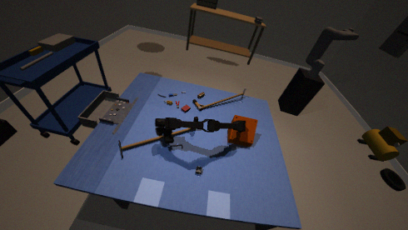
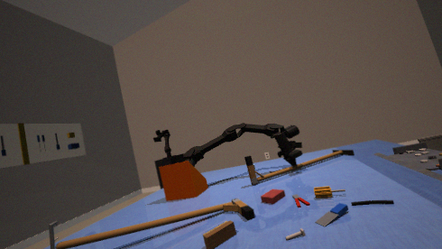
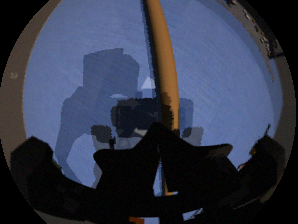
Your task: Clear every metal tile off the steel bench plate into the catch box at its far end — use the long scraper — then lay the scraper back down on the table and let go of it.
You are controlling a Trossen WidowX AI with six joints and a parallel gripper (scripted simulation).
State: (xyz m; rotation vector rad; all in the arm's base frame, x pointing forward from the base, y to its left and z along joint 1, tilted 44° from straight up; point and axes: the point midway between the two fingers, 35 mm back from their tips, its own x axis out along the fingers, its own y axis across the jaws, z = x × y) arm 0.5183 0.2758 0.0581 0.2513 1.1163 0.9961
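Now: the long scraper 50 mm above my gripper tip and 30 mm ahead of it. From my gripper tip the other things lie so: red block (390 mm to the right, 50 mm behind); then hex key (130 mm behind, 20 mm to the left, 10 mm below); then yellow screwdriver (400 mm to the right, 130 mm ahead).
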